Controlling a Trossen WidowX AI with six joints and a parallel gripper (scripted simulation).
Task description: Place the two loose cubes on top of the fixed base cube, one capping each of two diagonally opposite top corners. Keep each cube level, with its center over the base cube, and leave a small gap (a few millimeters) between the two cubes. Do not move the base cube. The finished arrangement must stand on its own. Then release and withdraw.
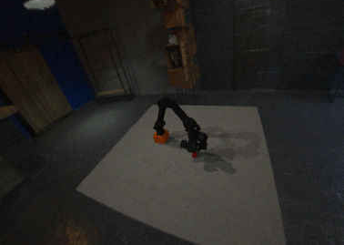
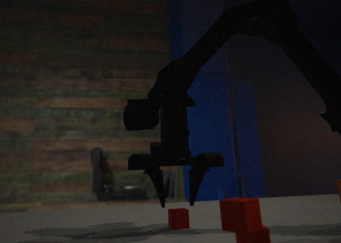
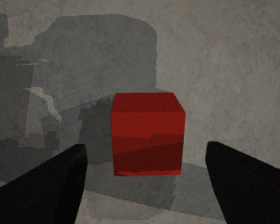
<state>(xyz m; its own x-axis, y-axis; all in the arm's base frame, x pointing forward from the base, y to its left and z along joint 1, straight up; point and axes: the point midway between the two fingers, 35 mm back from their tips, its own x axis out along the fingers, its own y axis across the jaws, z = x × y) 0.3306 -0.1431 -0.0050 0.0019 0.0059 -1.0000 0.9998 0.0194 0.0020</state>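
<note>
Right now my gripper tip is 20 mm past the red cube, 230 mm to the right of it and 10 mm below it.
</note>
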